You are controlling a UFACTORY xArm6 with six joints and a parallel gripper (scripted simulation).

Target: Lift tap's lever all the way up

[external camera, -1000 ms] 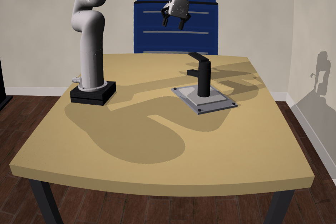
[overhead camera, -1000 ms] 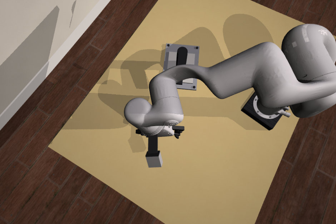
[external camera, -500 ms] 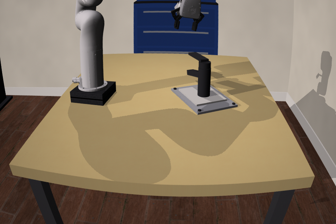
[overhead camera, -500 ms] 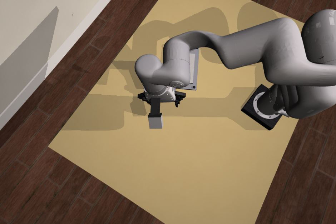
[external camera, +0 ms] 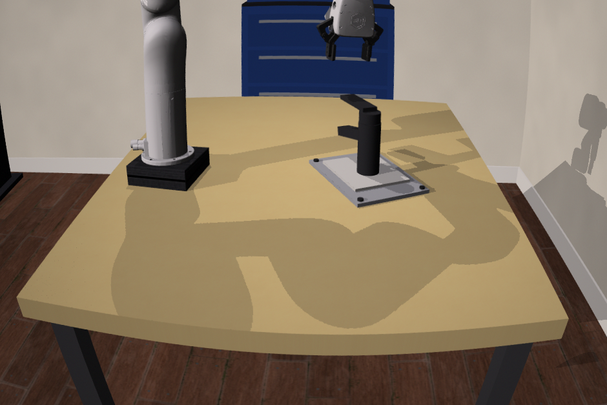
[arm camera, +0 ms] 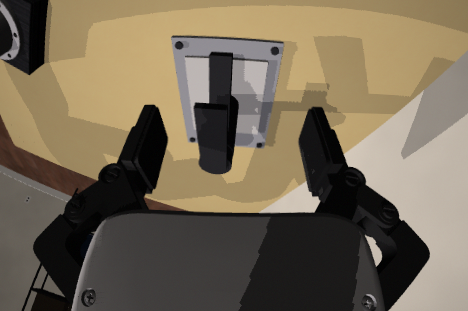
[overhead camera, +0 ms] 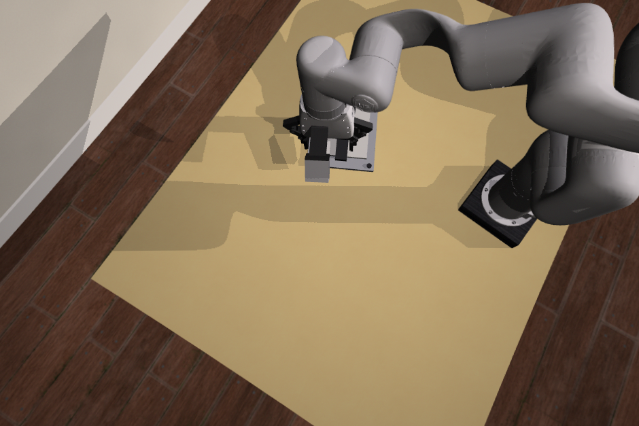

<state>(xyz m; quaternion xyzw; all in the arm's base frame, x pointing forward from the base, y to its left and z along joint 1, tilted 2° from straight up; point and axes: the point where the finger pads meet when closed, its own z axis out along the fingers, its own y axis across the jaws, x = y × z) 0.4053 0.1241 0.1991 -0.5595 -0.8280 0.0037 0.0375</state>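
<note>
The black lever is 130 mm to the right of my hand, 90 mm below it and 20 mm ahead of it.
</note>
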